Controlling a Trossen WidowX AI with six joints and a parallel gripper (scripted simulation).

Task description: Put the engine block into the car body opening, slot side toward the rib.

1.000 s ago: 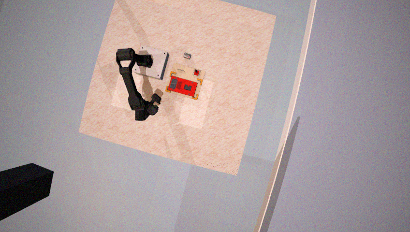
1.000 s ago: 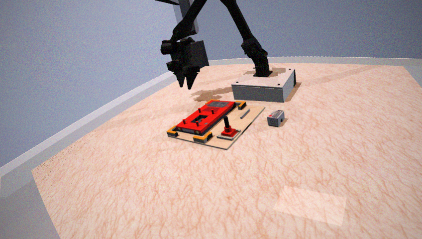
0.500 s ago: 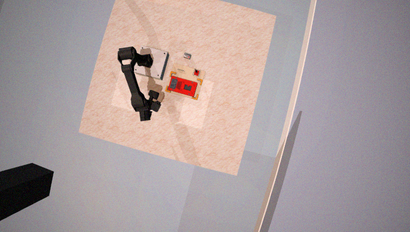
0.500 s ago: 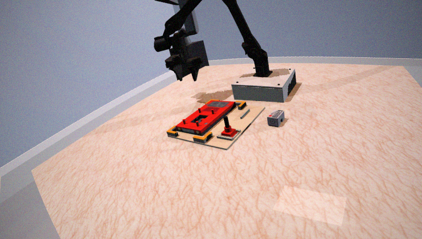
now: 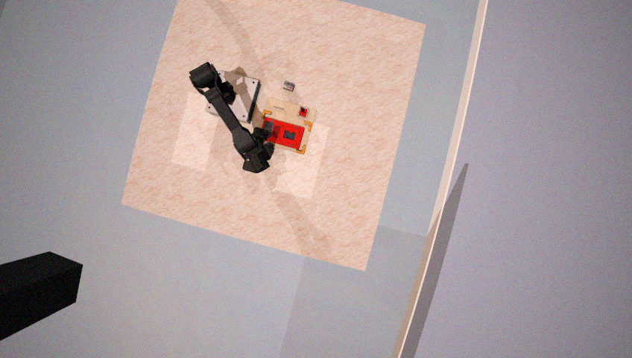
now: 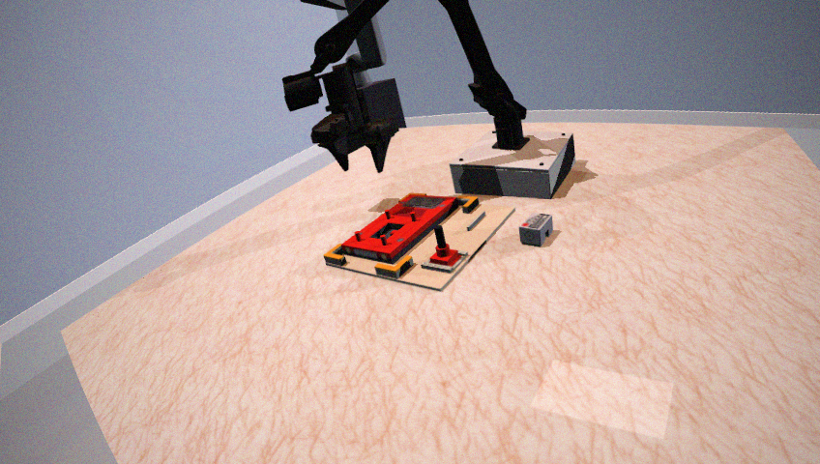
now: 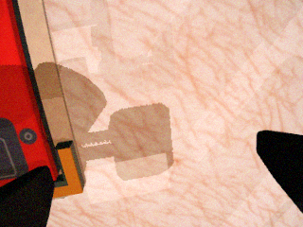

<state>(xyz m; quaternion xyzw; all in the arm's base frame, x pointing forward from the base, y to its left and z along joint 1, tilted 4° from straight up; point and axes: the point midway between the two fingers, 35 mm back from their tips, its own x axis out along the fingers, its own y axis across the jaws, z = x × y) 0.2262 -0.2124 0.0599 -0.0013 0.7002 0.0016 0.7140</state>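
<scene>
My gripper tip is now 20 mm short of the engine block, 360 mm to the right of it and 80 mm above it.
</scene>
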